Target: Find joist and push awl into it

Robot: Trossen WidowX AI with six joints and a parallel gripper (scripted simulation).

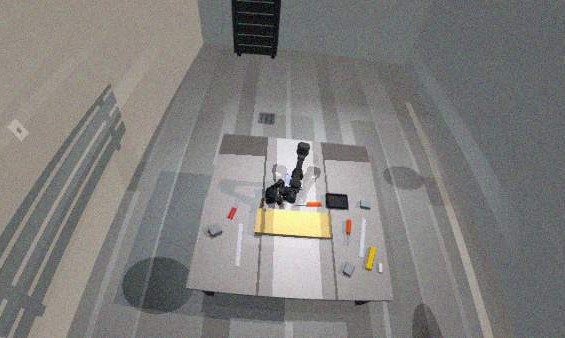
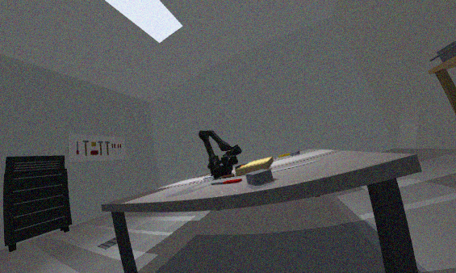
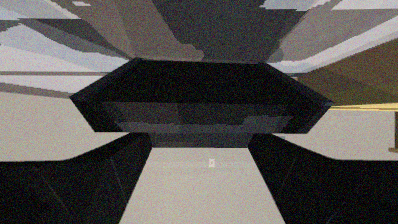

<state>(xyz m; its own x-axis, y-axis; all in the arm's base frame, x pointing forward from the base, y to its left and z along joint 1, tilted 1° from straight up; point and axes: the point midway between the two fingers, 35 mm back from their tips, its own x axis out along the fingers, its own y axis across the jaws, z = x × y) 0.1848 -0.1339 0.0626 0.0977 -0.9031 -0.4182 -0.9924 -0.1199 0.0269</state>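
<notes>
Now: the black stud finder 10 mm below my gripper tip and 10 mm ahead of it. Also, from my gripper tip: black tray (500 mm to the left, 100 mm behind, 50 mm below); yellow bar (790 mm to the left, 280 mm ahead, 50 mm below); awl (60 mm below, 40 mm to the right, 30 mm ahead).
</notes>
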